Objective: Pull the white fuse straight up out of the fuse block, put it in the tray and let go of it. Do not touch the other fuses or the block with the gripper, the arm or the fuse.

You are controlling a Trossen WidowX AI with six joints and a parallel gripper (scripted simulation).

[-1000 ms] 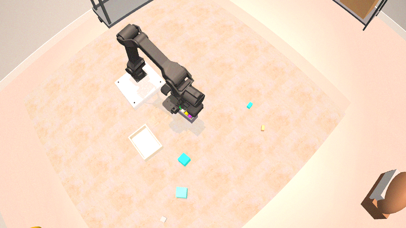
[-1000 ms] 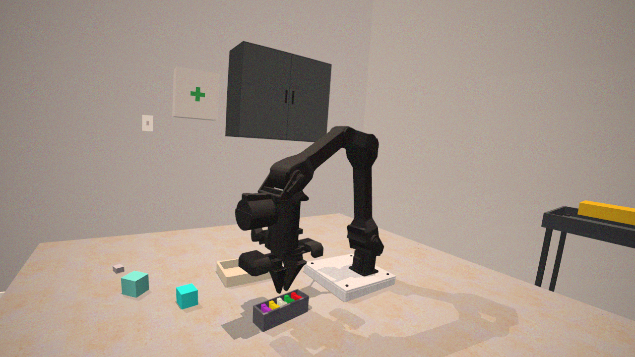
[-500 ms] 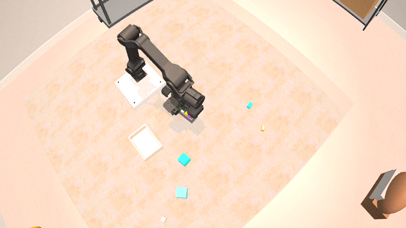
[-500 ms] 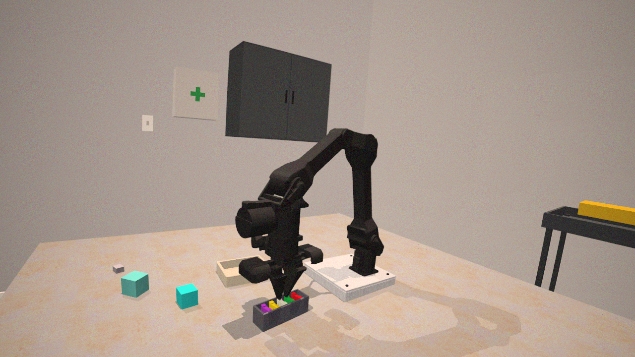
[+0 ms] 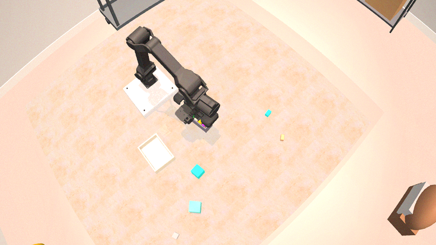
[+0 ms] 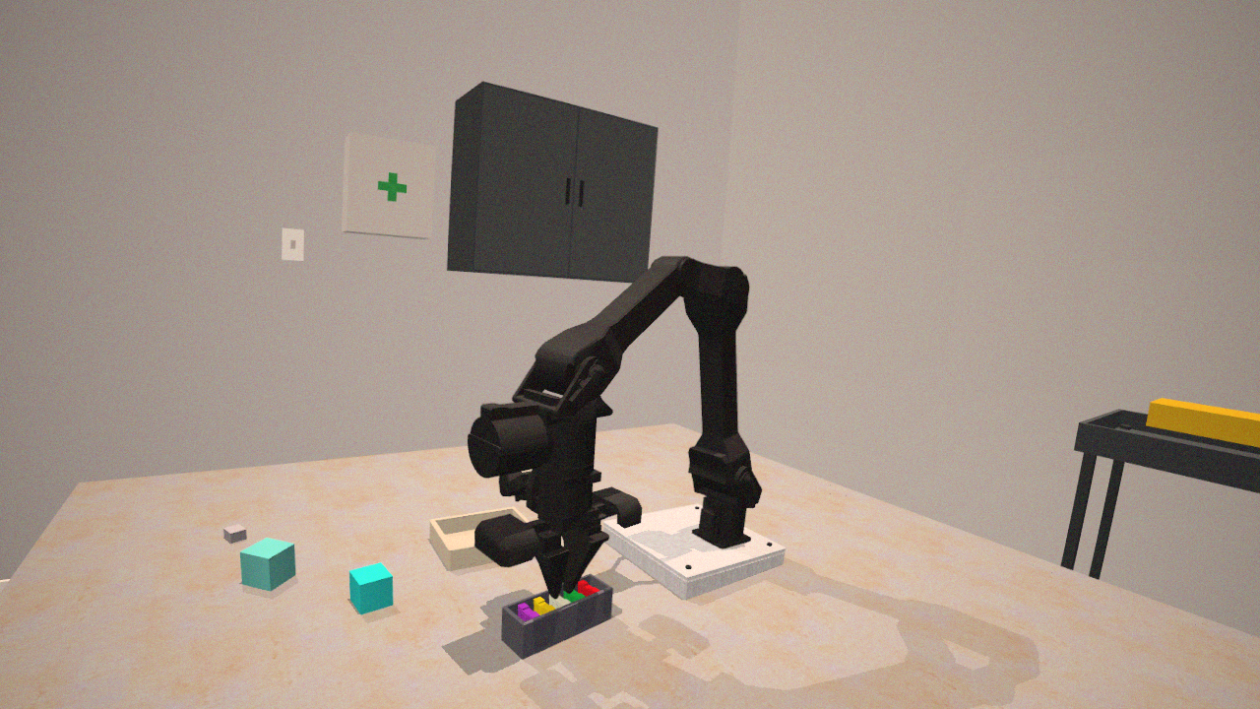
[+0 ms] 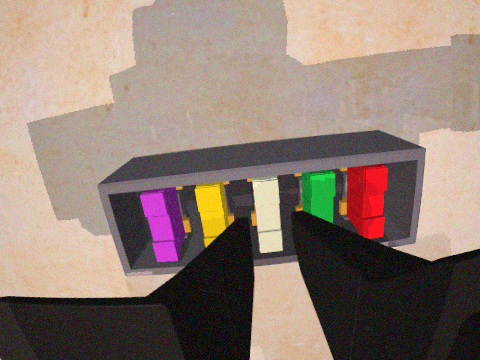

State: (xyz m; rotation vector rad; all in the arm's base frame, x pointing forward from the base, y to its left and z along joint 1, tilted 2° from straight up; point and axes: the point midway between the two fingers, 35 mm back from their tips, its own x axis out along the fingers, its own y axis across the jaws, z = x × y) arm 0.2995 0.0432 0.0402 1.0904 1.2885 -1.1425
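Right now the white fuse is 2 cm below my gripper tip. From my gripper tip the other things lie so: red fuse 4 cm behind, 2 cm below, 1 cm to the right; then yellow fuse 2 cm below, 2 cm ahead; then green fuse 2 cm below, 2 cm behind.
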